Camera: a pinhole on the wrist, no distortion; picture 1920 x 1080 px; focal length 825.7 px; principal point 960.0 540.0 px. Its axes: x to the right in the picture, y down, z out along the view. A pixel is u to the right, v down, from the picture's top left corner.
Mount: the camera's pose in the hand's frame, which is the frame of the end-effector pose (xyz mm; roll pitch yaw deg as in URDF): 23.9 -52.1 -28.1 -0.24 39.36 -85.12
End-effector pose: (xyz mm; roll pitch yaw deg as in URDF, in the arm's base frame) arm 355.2 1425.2 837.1 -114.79 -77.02 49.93
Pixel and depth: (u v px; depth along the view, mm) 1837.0 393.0 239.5
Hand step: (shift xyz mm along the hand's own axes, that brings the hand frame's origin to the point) 12.1 -403.1 -4.1
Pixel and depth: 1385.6 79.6 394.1
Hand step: -158.7 -476.8 148.5
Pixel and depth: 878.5 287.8 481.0
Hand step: -97.6 -332.2 374.4
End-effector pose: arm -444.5 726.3 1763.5 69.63 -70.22 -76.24
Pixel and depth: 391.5 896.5 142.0
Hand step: 86.8 -61.1 143.5
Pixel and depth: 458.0 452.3 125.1
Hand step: 12.9 -73.7 116.9
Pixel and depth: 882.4 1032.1 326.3
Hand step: 234.6 -217.5 243.0
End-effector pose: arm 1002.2 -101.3 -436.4 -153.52 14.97 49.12
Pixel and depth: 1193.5 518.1 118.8
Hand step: 29.9 -153.3 42.5
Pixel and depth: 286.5 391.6 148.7
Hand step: -2.1 -54.9 163.9
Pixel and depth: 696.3 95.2 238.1
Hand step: -95.0 -155.1 204.6
